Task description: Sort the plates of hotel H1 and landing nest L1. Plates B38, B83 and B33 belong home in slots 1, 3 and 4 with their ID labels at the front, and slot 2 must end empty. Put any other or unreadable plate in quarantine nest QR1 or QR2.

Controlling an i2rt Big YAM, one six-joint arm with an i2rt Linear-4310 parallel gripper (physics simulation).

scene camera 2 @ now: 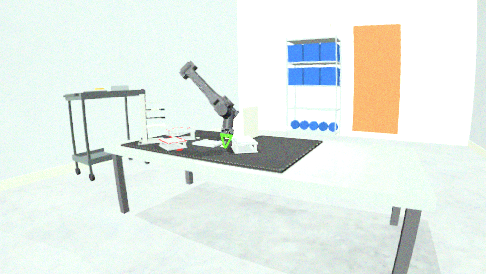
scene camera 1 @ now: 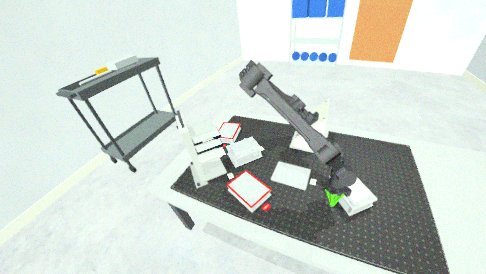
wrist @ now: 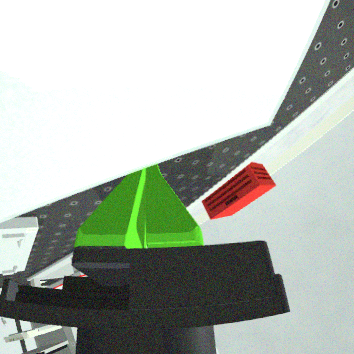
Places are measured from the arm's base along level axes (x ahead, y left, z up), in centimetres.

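Where they show: gripper, fingertip midpoint: [scene camera 2: 224, 148] [scene camera 1: 332, 205]; arm's base at its link origin: [scene camera 2: 238, 119] [scene camera 1: 309, 122].
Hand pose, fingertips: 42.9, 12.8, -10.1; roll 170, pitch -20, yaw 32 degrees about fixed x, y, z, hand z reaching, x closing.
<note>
Each offset is from my fingertips to the top centre of the thing, as dx, dy, dz. "spot": to the spot under its first point.
My gripper [scene camera 1: 333, 204] [scene camera 2: 226, 147] [wrist: 147, 154] is shut and empty, its green fingers together. It points down at the left edge of a white plate-like block [scene camera 1: 358, 196] [scene camera 2: 245, 145] on the right of the mat. A large white surface {spot: -6.2, +7.2, +4.7} [wrist: 120, 85] fills much of the wrist view beyond the fingertips; no ID label is readable on it. The white hotel [scene camera 1: 192, 157] [scene camera 2: 143, 120] stands at the left with several shelf levels; their contents are too blurred to identify. Two red-outlined white nests {spot: +2.1, -34.4, +2.3} [scene camera 1: 249, 189] {spot: -35.3, -59.8, +2.3} [scene camera 1: 229, 131] stand near the hotel, with red tags beside them.
A white raised block {-21.2, -45.2, +5.8} [scene camera 1: 244, 152] stands right of the hotel. A flat white piece {spot: -12.3, -18.2, -0.6} [scene camera 1: 291, 175] lies mid-mat. A cream upright panel [scene camera 1: 321, 119] [scene camera 2: 250, 121] stands behind the arm. A red ribbed block [wrist: 240, 192] shows beyond the table edge. A grey cart [scene camera 1: 119, 78] stands left.
</note>
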